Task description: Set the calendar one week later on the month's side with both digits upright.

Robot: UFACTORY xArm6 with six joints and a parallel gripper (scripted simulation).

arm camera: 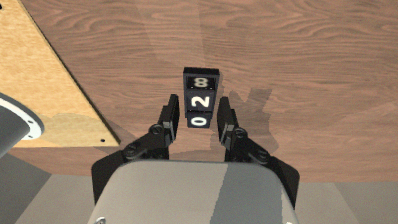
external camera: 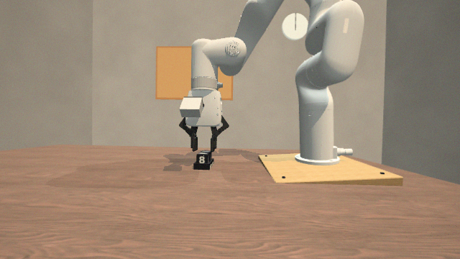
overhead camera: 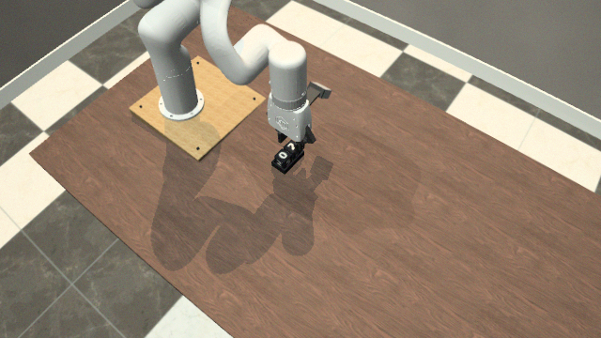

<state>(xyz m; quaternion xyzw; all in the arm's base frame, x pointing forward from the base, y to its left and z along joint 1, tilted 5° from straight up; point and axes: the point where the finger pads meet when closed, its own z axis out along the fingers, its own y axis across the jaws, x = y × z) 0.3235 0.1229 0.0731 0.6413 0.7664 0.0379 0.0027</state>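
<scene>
My gripper is now 10 mm short of the black cube, 30 mm to the left of it and 40 mm above it. The rest, counted from my hand: black tray: 20 mm to the right, 60 mm below.
</scene>
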